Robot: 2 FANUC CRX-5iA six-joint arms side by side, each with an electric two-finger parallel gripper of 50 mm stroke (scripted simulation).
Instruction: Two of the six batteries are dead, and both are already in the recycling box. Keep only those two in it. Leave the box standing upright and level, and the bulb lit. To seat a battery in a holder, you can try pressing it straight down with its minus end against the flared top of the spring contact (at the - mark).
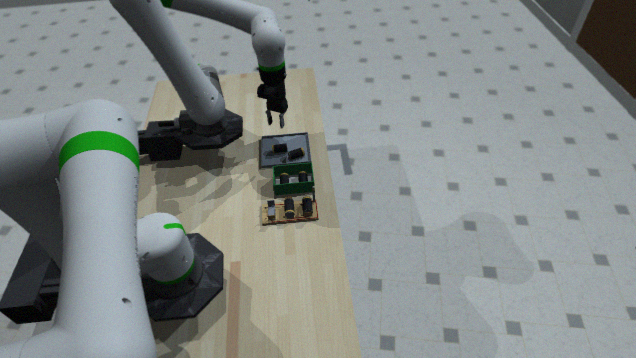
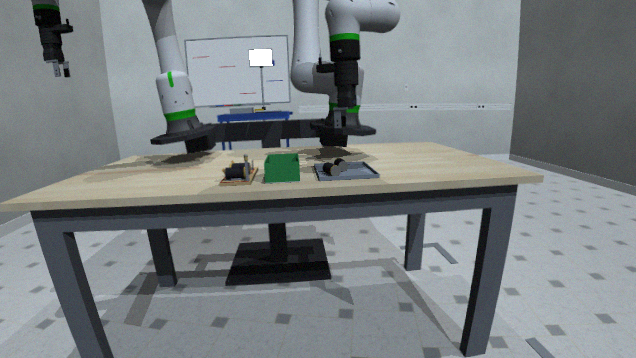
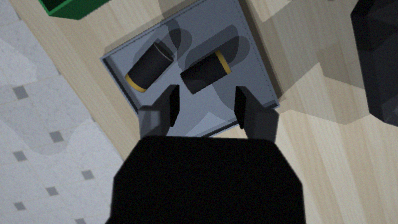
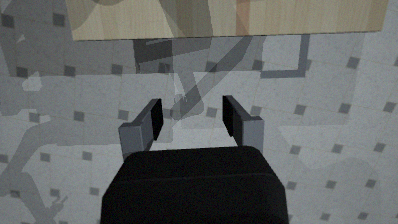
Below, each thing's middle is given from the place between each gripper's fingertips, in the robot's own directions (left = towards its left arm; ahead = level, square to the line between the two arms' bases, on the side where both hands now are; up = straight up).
My left hand point(image 2: 340, 127) is 20 mm short of the grey tray point(image 1: 294, 141), 10 mm to the right of it and 160 mm above it. The rest, counted from my left hand: green recycling box point(image 1: 294, 186) (60 mm ahead, 190 mm to the right, 140 mm below).
I see my right gripper point(image 2: 62, 76) 930 mm to the right of the green recycling box, 400 mm above it and 280 mm short of it. The rest, counted from my right hand: grey tray 1130 mm to the left, 410 mm below, 240 mm ahead.
